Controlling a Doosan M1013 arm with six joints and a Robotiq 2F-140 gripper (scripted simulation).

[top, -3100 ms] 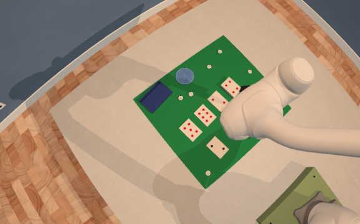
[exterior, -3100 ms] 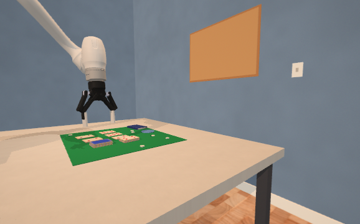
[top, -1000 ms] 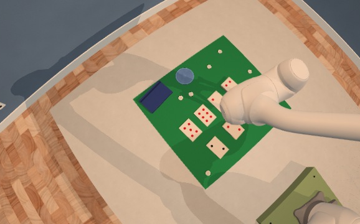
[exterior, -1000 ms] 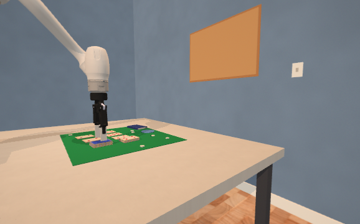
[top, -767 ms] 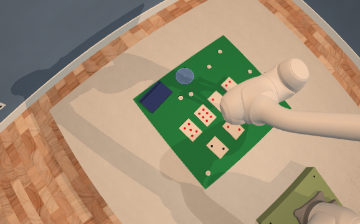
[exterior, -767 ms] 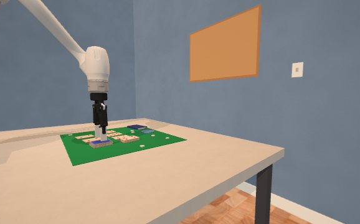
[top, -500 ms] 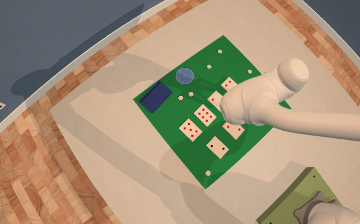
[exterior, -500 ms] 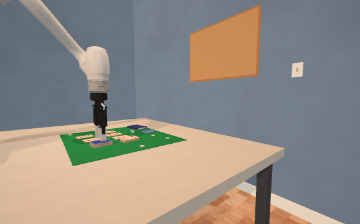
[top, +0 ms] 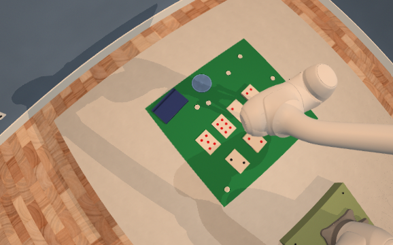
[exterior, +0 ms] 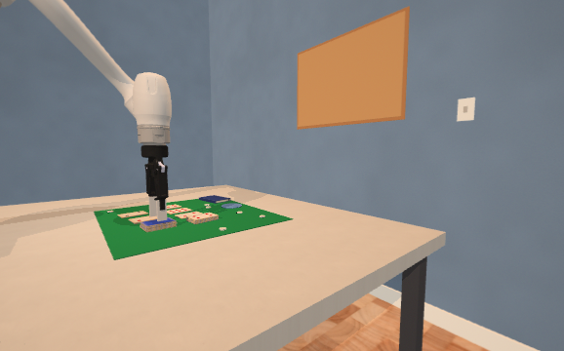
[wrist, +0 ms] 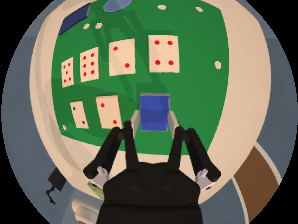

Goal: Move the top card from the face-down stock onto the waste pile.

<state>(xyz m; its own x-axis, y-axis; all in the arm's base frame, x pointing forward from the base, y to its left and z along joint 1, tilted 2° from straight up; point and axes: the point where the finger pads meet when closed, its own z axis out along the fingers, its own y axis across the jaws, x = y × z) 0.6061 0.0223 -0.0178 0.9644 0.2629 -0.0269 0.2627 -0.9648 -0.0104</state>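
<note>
Right now the black-pip card is 22 cm to the left of my hand, 8 cm behind it and 6 cm below it. The rest, counted from my hand: green mat 12 cm to the left, 10 cm ahead, 7 cm below.
</note>
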